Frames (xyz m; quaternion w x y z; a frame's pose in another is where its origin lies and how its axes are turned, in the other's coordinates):
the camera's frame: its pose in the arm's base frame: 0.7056 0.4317 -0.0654 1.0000 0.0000 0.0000 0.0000
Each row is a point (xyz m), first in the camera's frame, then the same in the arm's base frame.
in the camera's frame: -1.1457 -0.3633 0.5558
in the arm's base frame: -0.4401 0.0684 0.4904
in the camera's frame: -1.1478 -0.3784 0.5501
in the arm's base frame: -0.4422 0.0533 0.4847
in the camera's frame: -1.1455 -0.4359 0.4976
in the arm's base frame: -0.4399 -0.0042 0.4322
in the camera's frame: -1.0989 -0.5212 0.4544
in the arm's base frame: -0.3933 -0.0895 0.3890
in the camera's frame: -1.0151 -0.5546 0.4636
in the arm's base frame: -0.3095 -0.1229 0.3982
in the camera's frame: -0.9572 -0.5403 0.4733
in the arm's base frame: -0.2516 -0.1086 0.4079
